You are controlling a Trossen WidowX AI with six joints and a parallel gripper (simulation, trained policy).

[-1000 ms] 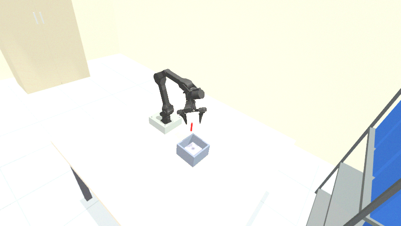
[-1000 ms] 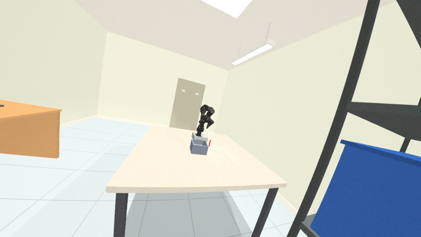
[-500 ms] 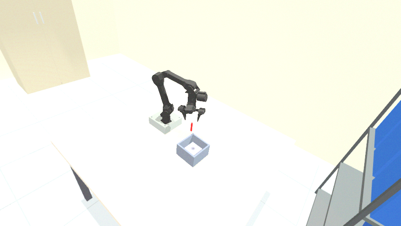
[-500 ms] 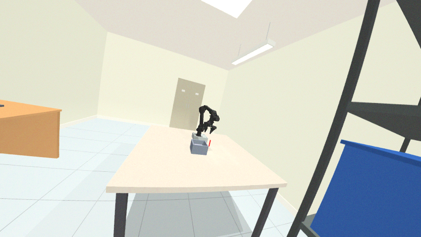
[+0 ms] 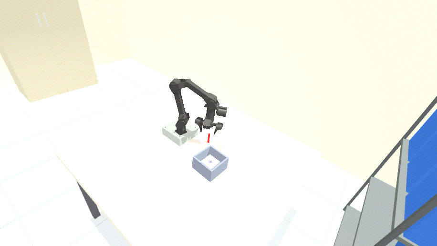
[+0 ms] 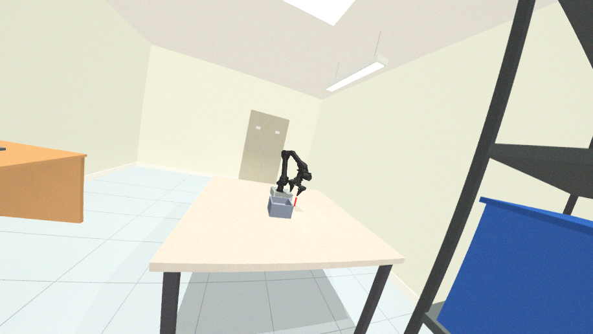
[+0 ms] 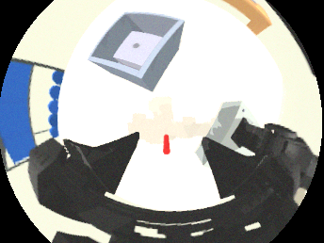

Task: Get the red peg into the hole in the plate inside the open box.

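Right now the red peg is 70 mm below my gripper tip, 40 mm to the left of it and 20 mm behind it. The rest, counted from my gripper tip: grey box: 170 mm ahead, 120 mm to the right, 80 mm below.
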